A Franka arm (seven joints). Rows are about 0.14 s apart.
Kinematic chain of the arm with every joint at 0, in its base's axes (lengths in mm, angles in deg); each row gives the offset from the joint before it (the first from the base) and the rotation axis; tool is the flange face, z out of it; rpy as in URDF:
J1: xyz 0 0 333 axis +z
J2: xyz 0 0 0 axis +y
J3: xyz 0 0 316 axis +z
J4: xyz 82.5 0 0 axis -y
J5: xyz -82.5 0 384 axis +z
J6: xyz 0 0 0 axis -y
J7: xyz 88 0 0 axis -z
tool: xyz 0 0 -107 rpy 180 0 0
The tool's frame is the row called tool.
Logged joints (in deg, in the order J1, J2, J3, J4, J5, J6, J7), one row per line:
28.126, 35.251, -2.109, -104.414, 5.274, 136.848, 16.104
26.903, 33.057, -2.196, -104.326, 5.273, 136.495, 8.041
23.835, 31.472, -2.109, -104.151, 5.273, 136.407, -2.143
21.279, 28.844, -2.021, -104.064, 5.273, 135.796, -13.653
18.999, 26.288, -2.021, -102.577, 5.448, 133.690, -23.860
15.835, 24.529, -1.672, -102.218, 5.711, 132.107, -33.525
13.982, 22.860, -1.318, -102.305, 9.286, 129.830, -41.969
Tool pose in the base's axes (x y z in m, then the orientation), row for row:
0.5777, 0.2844, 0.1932, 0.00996, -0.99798, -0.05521, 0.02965
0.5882, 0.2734, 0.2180, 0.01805, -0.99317, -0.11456, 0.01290
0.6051, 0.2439, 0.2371, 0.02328, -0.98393, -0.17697, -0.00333
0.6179, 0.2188, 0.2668, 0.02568, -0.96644, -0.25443, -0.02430
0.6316, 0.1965, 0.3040, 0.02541, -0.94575, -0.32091, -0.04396
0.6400, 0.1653, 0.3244, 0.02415, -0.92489, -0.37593, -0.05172
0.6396, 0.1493, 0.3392, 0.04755, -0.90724, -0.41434, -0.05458
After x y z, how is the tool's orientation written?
As a quaternion, w x y z.
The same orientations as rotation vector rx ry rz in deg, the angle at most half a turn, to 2 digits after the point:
-178.51, -9.88, 5.30
-176.74, -20.39, 2.30
-174.53, -31.39, -0.59
-171.17, -45.06, -4.30
-167.53, -56.85, -7.79
-163.97, -66.65, -9.17
-158.54, -72.40, -9.54

